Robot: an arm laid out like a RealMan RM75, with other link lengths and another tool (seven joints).
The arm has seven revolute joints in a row. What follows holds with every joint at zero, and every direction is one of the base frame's. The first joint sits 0.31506 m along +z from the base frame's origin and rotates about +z. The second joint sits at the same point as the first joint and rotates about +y. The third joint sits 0.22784 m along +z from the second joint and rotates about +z. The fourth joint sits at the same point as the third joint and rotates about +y. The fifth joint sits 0.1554 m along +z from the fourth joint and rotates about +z. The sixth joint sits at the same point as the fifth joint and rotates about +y. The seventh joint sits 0.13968 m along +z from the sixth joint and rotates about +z. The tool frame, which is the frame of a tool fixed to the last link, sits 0.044 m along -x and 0.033 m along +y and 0.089 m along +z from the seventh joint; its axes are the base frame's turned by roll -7.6, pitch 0 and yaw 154.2 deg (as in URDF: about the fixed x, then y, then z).
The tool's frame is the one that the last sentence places.
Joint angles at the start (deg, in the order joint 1, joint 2, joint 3, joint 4, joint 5, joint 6, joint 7): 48.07 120.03 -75.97 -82.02 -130.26 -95.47 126.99
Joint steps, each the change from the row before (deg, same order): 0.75 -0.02 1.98 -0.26 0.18 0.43 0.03; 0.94 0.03 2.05 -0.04 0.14 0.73 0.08; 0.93 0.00 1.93 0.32 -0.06 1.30 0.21; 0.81 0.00 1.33 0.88 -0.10 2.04 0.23; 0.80 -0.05 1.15 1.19 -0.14 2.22 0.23; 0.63 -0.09 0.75 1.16 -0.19 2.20 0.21; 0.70 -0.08 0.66 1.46 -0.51 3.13 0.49; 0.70 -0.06 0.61 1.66 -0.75 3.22 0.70; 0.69 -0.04 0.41 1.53 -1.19 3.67 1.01; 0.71 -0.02 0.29 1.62 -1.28 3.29 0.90
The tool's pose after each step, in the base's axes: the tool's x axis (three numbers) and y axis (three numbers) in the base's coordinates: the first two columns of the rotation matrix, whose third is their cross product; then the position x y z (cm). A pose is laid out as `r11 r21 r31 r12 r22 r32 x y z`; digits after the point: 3 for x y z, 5 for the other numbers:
-0.92519 -0.36214 -0.11347 -0.37917 0.89450 0.23685 1.343 27.864 -0.569
-0.92869 -0.35886 -0.09358 -0.37052 0.88701 0.27554 0.408 28.709 0.014
-0.93377 -0.34993 -0.07501 -0.35496 0.87885 0.31880 -0.463 29.748 0.584
-0.93943 -0.33788 -0.05756 -0.33518 0.87058 0.36020 -1.202 30.841 0.979
-0.94527 -0.32366 -0.04122 -0.31259 0.86215 0.39873 -1.829 31.959 1.340
-0.94999 -0.31089 -0.02927 -0.29249 0.85310 0.43204 -2.284 32.975 1.627
-0.95626 -0.29198 -0.01760 -0.26486 0.83876 0.47575 -2.754 34.342 1.961
-0.96351 -0.26758 -0.00748 -0.23269 0.82341 0.51754 -3.075 35.766 2.280
-0.97030 -0.24192 -0.00146 -0.20047 0.80065 0.56460 -3.331 37.349 2.668
-0.97582 -0.21859 0.00084 -0.17392 0.77869 0.60282 -3.436 38.742 2.958

